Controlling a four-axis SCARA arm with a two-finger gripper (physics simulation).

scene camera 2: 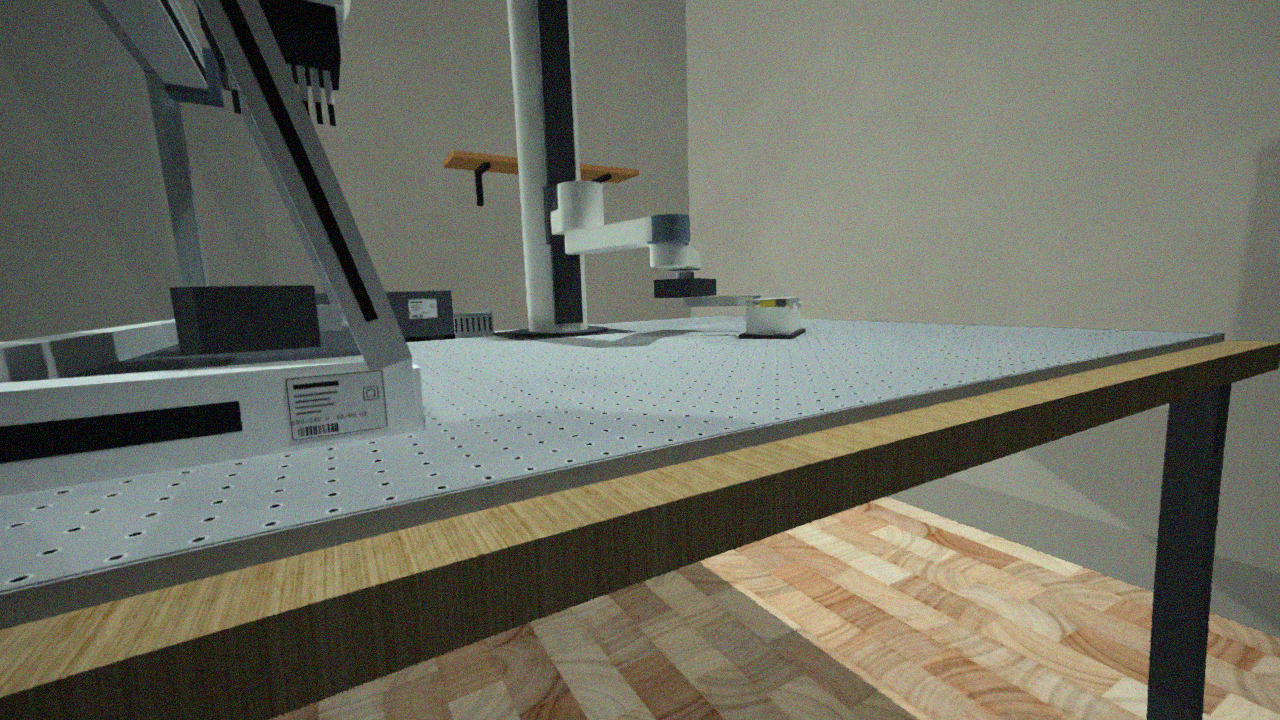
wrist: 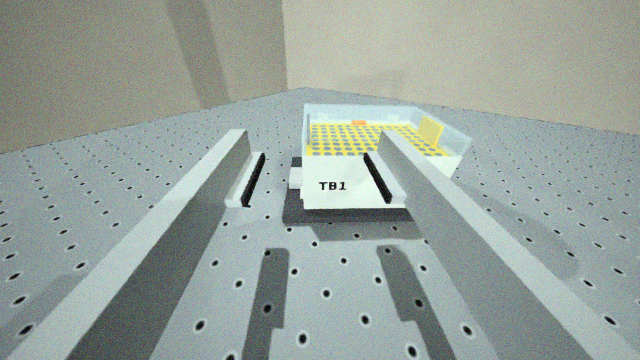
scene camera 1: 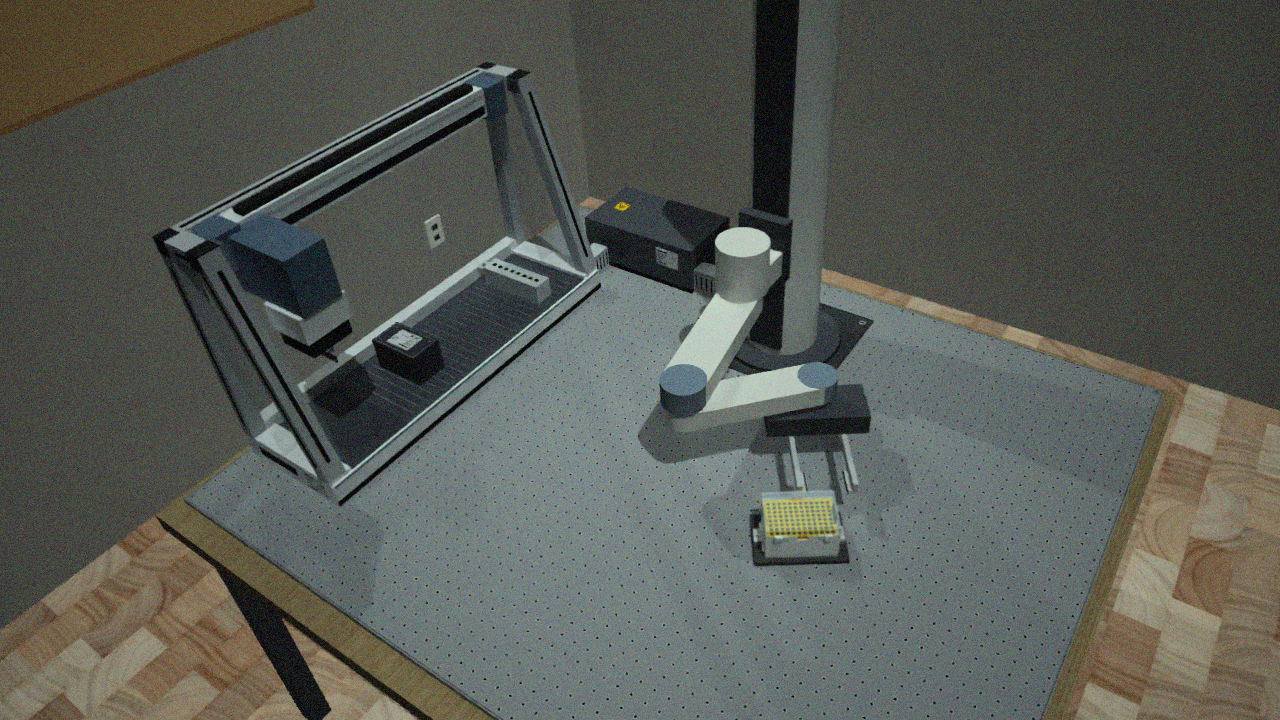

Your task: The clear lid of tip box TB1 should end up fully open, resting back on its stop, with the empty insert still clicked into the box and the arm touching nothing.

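Frame: origin at the arm's base, x back, y right, z up, level; millimetres.
Where they show: gripper, fingertip midpoint: (scene camera 2: 756, 300) (wrist: 315, 144) (scene camera 1: 827, 489); arm's base at its link origin: (scene camera 1: 780, 340).
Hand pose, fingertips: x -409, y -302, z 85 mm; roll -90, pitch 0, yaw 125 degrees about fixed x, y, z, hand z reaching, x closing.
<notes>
Each offset is from my fingertips to the top centre of the thing. "spot": to the spot under its first point. Level surfaces: height alone.
Tip box TB1 @[dx -67, dy +16, dz +5 mm] (scene camera 1: 802, 543) (scene camera 2: 773, 319) (wrist: 332, 172) is a white box seated upright in a dark holder (scene camera 1: 757, 553) (scene camera 2: 760, 334) (wrist: 294, 215). The yellow insert @[dx -67, dy +16, dz +3 mm] (scene camera 1: 799, 516) (wrist: 345, 137) with its grid of holes lies level in the box. The clear lid @[spot: dx -39, dy +33, dz +3 mm] (scene camera 1: 799, 495) (wrist: 360, 111) looks closed over the insert. My gripper (scene camera 1: 824, 486) (scene camera 2: 753, 298) (wrist: 315, 144) is shut at its narrow setting, a gap between its fingers and nothing held. Its tips are close to the box, and one finger overlaps the box in the wrist view. Contact is unclear.
A framed gantry machine (scene camera 1: 465, 376) (scene camera 2: 402, 394) stands on the perforated table top @[dz -72 mm] (scene camera 1: 554, 573) (scene camera 2: 626, 402) (wrist: 125, 240). A dark case @[spot: dx +489, dy +672, dz +43 mm] (scene camera 1: 657, 228) (scene camera 2: 427, 315) stands behind. The arm's column (scene camera 1: 810, 179) (scene camera 2: 529, 179) rises behind the box.
</notes>
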